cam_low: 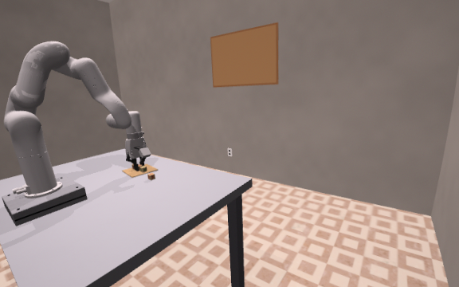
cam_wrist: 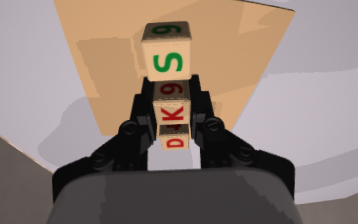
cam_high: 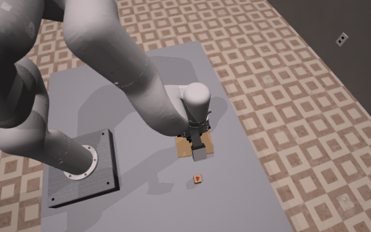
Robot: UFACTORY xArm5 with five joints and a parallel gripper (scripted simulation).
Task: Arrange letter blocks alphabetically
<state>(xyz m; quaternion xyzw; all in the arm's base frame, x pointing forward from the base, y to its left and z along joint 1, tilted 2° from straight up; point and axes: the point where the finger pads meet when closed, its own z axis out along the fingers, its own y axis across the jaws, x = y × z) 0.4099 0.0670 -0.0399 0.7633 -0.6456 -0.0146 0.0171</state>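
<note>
The tan mat lies 20 mm below my hand. From my hand the other things lie so: wooden letter block 10 mm behind, 40 mm to the left, 10 mm below.
</note>
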